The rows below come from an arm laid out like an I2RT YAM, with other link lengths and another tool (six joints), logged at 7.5 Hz.
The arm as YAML. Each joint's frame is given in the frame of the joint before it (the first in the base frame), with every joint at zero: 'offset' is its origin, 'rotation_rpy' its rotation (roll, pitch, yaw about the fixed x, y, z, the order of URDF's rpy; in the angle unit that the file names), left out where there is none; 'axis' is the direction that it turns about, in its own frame. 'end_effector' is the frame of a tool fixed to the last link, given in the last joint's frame.
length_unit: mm
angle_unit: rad
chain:
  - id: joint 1
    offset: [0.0, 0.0, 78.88]
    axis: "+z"
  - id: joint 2
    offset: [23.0, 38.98, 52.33]
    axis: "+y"
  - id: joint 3
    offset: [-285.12, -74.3, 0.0]
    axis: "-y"
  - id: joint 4
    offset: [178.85, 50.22, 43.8]
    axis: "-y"
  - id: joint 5
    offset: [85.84, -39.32, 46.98]
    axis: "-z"
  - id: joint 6
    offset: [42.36, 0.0, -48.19]
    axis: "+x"
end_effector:
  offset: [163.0, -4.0, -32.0]
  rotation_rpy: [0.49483, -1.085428, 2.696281]
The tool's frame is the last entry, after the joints.
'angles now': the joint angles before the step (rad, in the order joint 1, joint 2, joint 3, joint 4, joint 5, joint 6). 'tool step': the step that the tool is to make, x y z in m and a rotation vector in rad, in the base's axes. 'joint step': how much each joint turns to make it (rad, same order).
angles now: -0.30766, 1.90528, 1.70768, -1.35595, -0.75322, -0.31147
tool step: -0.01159, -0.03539, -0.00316, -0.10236, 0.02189, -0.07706
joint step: -0.07401, -0.03586, 0.00036, -0.02173, 0.10376, 0.00075
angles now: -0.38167, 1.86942, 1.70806, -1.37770, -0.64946, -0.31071
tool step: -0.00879, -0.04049, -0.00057, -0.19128, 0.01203, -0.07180
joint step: -0.03087, -0.05647, 0.01676, 0.00728, 0.18349, 0.03282
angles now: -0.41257, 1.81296, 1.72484, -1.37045, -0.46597, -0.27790
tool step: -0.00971, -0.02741, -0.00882, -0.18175, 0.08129, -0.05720
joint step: 0.03587, -0.01144, 0.00228, 0.00688, 0.20904, 0.07248
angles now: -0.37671, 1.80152, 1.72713, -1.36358, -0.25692, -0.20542
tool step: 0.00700, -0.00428, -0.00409, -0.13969, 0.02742, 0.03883
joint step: 0.09689, 0.00190, 0.00002, 0.02783, 0.14801, 0.03738
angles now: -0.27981, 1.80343, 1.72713, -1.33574, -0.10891, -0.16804
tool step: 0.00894, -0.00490, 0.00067, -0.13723, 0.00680, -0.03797
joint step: 0.09001, 0.00000, -0.00002, 0.02864, 0.15526, 0.10261
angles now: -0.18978, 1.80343, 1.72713, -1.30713, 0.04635, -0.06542
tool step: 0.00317, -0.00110, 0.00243, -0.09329, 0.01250, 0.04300
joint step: 0.06484, -0.00001, -0.00003, 0.00194, 0.09651, 0.00381
